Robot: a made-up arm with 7 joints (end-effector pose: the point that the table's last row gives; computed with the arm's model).
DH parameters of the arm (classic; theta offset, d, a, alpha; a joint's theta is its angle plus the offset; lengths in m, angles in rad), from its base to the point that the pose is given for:
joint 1: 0 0.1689 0.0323 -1.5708
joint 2: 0 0.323 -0.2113 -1.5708
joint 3: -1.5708 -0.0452 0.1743 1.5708
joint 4: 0 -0.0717 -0.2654 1.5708
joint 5: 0 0.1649 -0.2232 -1.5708
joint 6: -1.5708 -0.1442 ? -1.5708
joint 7: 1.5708 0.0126 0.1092 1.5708
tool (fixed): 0 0.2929 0 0
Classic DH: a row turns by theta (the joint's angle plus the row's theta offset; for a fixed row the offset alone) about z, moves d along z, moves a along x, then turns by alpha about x.
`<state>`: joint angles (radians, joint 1 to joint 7).
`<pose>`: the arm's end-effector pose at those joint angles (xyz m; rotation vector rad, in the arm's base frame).
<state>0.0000 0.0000 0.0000 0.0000 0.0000 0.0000 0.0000</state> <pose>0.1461 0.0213 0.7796 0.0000 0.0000 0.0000</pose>
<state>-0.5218 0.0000 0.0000 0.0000 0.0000 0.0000 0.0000</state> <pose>0.1373 -0.0544 0.7796 0.0000 0.0000 -0.5218</pose>
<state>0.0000 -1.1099 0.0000 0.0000 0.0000 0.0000 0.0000</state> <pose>-0.4641 0.0213 0.5424 0.0000 -1.1099 0.0000</pose>
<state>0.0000 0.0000 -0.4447 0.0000 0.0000 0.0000 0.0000</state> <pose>0.2443 0.1905 0.7796 0.0000 0.0000 0.4447</pose>
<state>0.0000 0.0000 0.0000 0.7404 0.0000 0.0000 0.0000</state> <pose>0.1461 0.5274 0.9527 -0.7404 0.0000 0.0000</pose>
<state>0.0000 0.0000 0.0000 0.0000 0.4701 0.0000 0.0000</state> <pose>0.2140 0.1589 0.7796 0.0000 0.0000 0.4701</pose>
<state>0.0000 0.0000 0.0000 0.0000 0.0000 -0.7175 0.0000</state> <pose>0.1461 -0.2452 0.6891 0.7175 0.0000 0.0000</pose>
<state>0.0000 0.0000 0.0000 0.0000 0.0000 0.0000 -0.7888</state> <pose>-0.0940 0.0213 0.7706 0.0000 -0.7888 0.0000</pose>
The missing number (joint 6, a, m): 0.1077
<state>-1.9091 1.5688 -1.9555 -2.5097 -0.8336 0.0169 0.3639</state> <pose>0.5363 0.5793 0.8165 -1.9635 -0.6371 -1.4038</pose>
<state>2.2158 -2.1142 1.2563 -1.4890 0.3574 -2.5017 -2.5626</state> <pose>-0.5289 0.2741 0.1304 0.1710 -2.6521 0.1808</pose>
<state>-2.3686 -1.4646 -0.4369 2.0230 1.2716 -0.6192 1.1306</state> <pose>0.4782 -0.7646 0.2141 -0.4295 -1.4549 2.1429</pose>
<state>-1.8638 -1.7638 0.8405 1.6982 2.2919 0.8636 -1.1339</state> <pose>0.7193 0.1565 0.3856 -1.1896 0.2316 -0.1610</pose>
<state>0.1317 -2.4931 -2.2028 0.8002 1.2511 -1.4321 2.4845</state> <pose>0.2852 0.3602 -0.2912 -0.6674 1.2666 -2.3893</pose>
